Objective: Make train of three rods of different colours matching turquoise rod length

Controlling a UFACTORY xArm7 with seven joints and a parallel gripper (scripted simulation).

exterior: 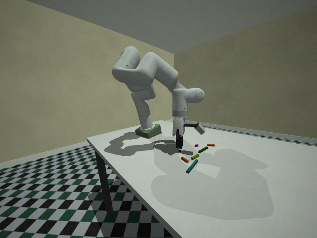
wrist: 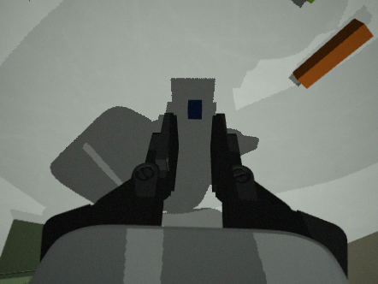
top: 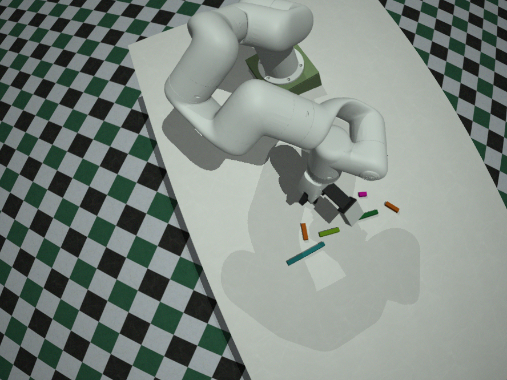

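Right now the blue rod is 40 mm below my hand. Also, from my hand: magenta rod 120 mm to the left, 40 mm below, 30 mm ahead; then orange rod 70 mm ahead, 50 mm to the right, 40 mm below; then lime rod 90 mm ahead, 40 mm below.
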